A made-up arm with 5 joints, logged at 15 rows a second.
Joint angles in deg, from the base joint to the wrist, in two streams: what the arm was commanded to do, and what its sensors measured. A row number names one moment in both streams.
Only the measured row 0 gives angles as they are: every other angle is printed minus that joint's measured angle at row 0.
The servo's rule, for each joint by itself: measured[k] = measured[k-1] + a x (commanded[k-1-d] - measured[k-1]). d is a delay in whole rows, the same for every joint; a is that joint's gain. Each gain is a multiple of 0.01, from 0.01 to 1. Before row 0 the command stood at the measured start. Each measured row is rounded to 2 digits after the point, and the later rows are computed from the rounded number. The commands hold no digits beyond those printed.
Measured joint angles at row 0:
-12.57 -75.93 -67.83 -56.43 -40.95
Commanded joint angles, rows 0 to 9:
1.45 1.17 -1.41 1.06 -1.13
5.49 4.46 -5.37 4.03 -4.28
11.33 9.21 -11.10 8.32 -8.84
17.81 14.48 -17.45 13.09 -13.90
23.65 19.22 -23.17 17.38 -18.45
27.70 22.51 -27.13 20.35 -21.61
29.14 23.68 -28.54 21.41 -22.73
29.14 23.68 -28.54 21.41 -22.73
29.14 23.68 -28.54 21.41 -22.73
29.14 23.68 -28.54 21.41 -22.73
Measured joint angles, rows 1 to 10:
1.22 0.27 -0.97 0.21 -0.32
4.81 1.23 -4.01 0.97 -1.43
10.29 3.07 -8.90 2.44 -3.50
16.61 5.69 -14.80 4.57 -6.41
22.52 8.80 -20.58 7.13 -9.78
26.87 11.95 -25.10 9.77 -13.09
28.78 14.65 -27.47 12.10 -15.79
29.08 16.73 -28.21 13.96 -17.73
29.13 18.33 -28.44 15.45 -19.13
29.14 19.56 -28.51 16.64 -20.14
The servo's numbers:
d 0
a 0.84 0.23 0.69 0.20 0.28

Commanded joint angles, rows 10 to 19:
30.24 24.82 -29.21 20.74 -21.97
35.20 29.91 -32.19 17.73 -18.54
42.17 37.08 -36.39 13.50 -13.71
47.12 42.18 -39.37 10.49 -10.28
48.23 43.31 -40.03 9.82 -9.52
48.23 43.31 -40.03 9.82 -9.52
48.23 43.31 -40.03 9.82 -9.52
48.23 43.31 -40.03 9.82 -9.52
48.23 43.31 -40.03 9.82 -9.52
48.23 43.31 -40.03 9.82 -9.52
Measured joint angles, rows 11 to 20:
30.06 20.77 -28.99 17.46 -20.65
34.38 22.87 -31.20 17.51 -20.06
40.92 26.14 -34.78 16.71 -18.28
46.13 29.83 -37.95 15.47 -16.04
47.89 32.93 -39.39 14.34 -14.21
48.18 35.32 -39.83 13.44 -12.90
48.22 37.16 -39.97 12.72 -11.95
48.23 38.57 -40.01 12.14 -11.27
48.23 39.66 -40.02 11.68 -10.78
48.23 40.50 -40.03 11.31 -10.43

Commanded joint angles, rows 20 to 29:
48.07 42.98 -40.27 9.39 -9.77
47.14 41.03 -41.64 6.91 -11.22
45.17 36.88 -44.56 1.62 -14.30
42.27 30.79 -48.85 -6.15 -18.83
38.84 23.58 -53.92 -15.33 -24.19
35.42 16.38 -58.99 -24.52 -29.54
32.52 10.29 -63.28 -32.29 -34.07
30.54 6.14 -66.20 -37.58 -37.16
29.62 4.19 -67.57 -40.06 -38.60
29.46 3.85 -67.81 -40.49 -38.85
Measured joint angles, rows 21 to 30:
48.10 41.07 -40.20 10.93 -10.25
47.29 41.06 -41.19 10.13 -10.52
45.51 40.10 -43.52 8.43 -11.58
42.79 37.96 -47.20 5.51 -13.61
39.47 34.65 -51.84 1.34 -16.57
36.07 30.45 -56.77 -3.83 -20.20
33.09 25.81 -61.26 -9.52 -24.08
30.95 21.29 -64.67 -15.13 -27.74
29.83 17.36 -66.67 -20.12 -30.78
29.52 14.25 -67.46 -24.19 -33.04

